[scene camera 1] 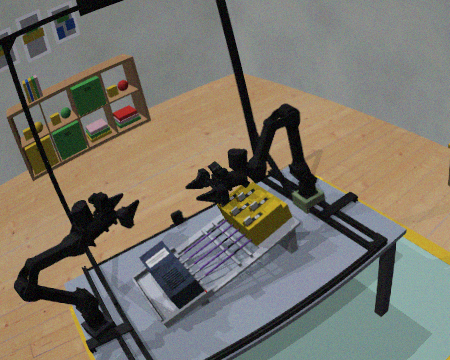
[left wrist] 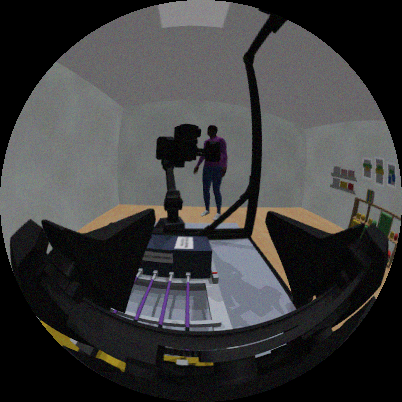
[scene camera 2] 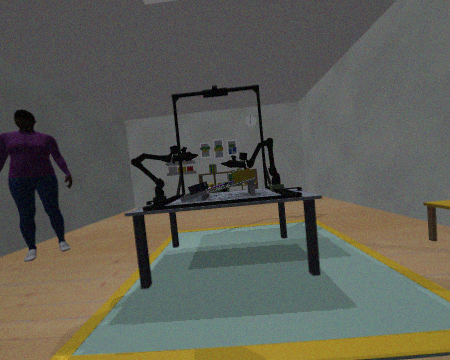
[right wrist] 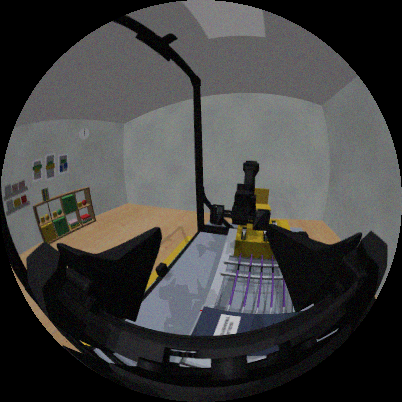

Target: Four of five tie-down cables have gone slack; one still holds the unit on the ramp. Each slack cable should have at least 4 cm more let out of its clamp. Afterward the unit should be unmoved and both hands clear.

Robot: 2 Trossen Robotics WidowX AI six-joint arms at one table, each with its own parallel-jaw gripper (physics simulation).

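Observation:
The dark blue unit point(scene camera 1: 172, 275) point(left wrist: 192, 260) point(right wrist: 202, 322) sits low on the tilted grey ramp point(scene camera 1: 232, 277). Several purple cables point(scene camera 1: 222, 260) point(left wrist: 188, 300) point(right wrist: 260, 285) run from it to the yellow clamp block point(scene camera 1: 271, 220) point(scene camera 2: 244, 176) point(right wrist: 252, 248) at the ramp's high end. Which cables are slack is too small to tell. Clamp levers show on the block's top in scene camera 1. My left gripper point(scene camera 1: 193, 191) point(left wrist: 212, 215) is open and empty, above and just beyond the block's upper left edge. My right gripper point(scene camera 1: 130, 198) is open and empty, raised beyond the unit, clear of it.
A black frame post point(scene camera 1: 237, 75) rises behind the table near the left arm. Black rails point(scene camera 1: 350, 227) run along the table point(scene camera 1: 320, 260) edges. A small black knob point(scene camera 1: 177, 217) stands at the far edge. A cube shelf point(scene camera 1: 142, 95) and a person point(scene camera 2: 35, 155) are well away.

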